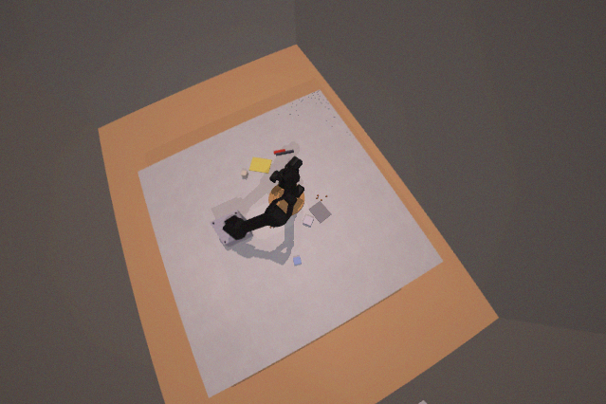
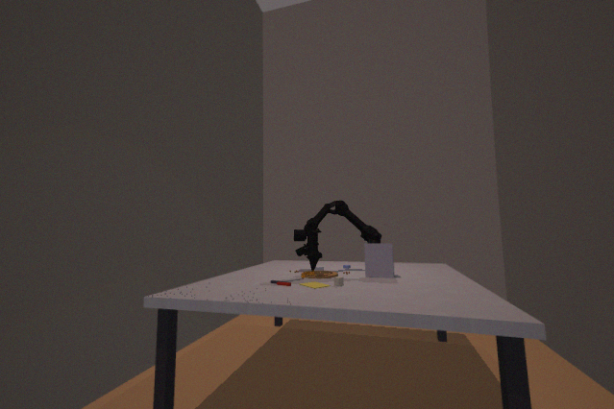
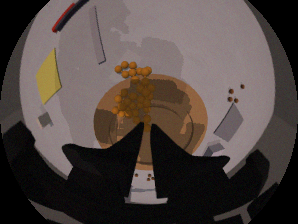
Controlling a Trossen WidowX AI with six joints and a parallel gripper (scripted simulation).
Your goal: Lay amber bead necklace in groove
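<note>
My gripper tip is 3 cm past the round bead board, 3 cm to the left of it and 2 cm above it. The rest, counted from my gripper tip: thin grey bar: 7 cm ahead, 14 cm to the left, 3 cm below; yellow pad: 6 cm behind, 24 cm to the left, 3 cm below; grey square plate: 9 cm ahead, 19 cm to the right, 3 cm below.
</note>
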